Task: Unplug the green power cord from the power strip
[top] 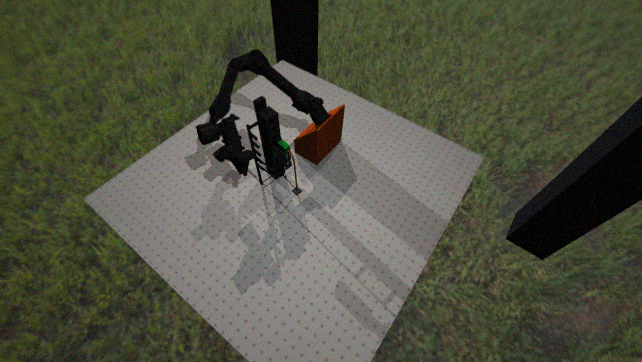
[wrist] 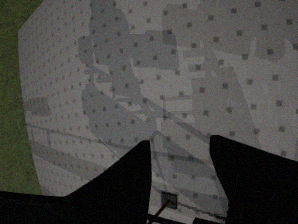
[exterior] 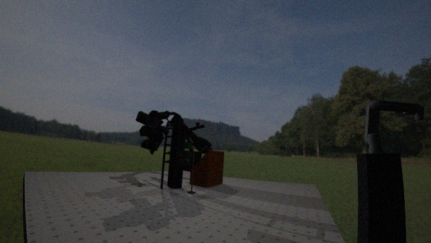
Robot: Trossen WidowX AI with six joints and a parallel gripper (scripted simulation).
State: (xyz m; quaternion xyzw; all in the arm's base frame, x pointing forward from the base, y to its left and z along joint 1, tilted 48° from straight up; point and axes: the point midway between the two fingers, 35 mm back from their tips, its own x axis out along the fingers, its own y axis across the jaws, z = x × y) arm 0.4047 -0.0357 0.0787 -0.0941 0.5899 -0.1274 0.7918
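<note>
The green plug lies 170 mm behind my gripper tip, 40 mm to the left of it and 60 mm above it.
</note>
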